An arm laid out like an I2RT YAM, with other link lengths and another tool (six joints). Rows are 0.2 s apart.
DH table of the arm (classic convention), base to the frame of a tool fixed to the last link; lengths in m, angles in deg. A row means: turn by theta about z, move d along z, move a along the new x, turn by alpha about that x. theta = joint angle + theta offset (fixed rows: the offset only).
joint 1: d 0.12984; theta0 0; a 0.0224; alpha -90
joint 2: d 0; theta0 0; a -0.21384; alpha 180
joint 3: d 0; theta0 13.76; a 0.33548; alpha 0
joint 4: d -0.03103; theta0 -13.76; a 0.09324; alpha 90
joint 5: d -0.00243; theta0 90; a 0; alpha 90
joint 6: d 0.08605; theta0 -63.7; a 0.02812; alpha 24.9
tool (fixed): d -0.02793; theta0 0; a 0; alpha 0
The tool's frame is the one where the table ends.
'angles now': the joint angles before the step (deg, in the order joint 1, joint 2, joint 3, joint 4, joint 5, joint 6). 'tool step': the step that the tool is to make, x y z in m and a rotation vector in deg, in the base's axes. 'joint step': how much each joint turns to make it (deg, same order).
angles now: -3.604 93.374 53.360 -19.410 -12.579 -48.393
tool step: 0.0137 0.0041 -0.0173 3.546 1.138 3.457
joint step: -0.081 6.519 4.080 0.715 -4.764 -1.401
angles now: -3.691 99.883 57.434 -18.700 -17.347 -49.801
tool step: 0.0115 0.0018 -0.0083 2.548 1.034 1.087
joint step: -0.007 4.416 3.700 -0.409 -2.699 0.222
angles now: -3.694 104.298 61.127 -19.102 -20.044 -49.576
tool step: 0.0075 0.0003 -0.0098 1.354 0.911 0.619
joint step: -0.083 3.509 2.532 -0.033 -1.470 -0.036
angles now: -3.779 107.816 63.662 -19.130 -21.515 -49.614
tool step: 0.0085 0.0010 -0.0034 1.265 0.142 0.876
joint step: -0.005 2.687 2.653 -0.285 -1.515 -0.247
